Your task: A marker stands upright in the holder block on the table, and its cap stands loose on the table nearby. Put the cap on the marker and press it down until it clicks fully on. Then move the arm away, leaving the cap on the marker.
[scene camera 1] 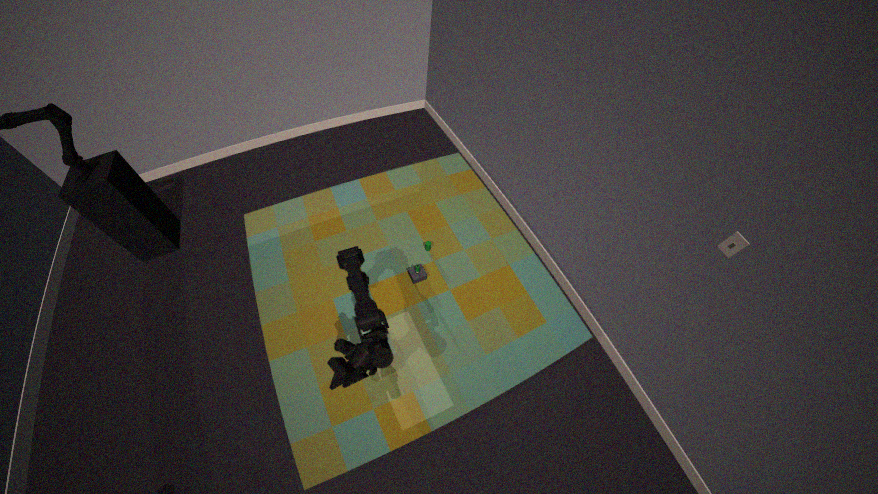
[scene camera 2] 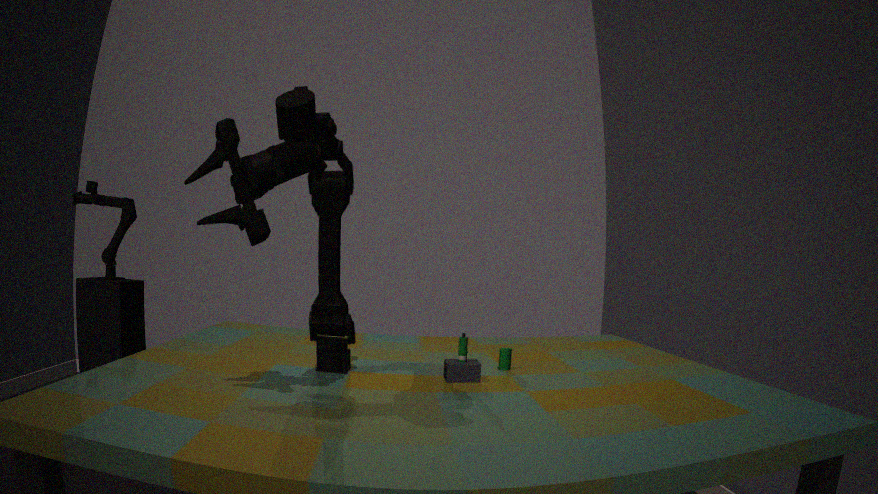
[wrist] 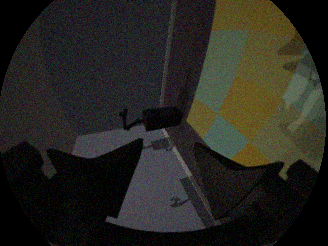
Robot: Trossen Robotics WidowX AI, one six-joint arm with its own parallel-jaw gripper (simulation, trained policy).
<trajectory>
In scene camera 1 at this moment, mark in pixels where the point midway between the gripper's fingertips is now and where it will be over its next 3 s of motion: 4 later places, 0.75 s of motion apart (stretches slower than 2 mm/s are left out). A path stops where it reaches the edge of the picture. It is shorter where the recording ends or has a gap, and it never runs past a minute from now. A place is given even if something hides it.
My gripper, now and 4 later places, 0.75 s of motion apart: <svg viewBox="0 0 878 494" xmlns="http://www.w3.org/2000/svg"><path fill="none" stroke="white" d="M337 387L366 390L394 388L421 378L445 363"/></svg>
</trajectory>
